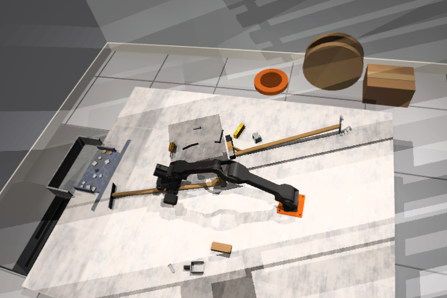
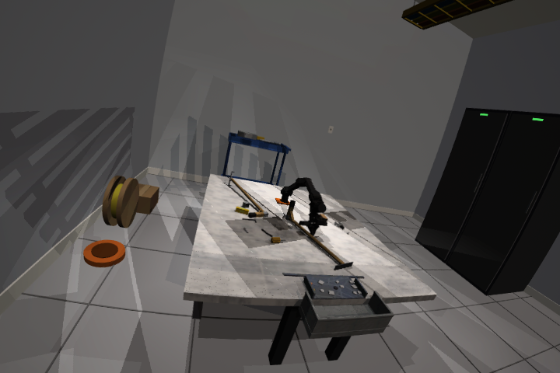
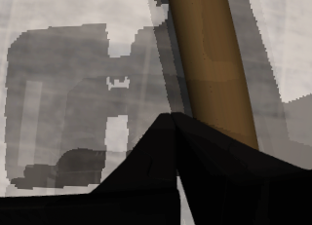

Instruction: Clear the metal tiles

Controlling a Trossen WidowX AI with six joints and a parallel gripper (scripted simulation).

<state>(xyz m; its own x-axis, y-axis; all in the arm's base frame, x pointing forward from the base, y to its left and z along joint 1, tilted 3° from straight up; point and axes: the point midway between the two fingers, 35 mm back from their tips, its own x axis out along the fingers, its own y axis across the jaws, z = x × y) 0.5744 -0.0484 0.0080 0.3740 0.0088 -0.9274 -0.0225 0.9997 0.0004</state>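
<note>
Right now the long scraper is 20 mm ahead of my gripper tip, 20 mm to the right of it and 50 mm above it. Round my gripper tip: curved black strip (50 mm behind, 290 mm to the right, 10 mm below); wooden block (290 mm behind, 260 mm to the left); yellow-handled tool (50 mm ahead, 270 mm to the right, 10 mm above).
</note>
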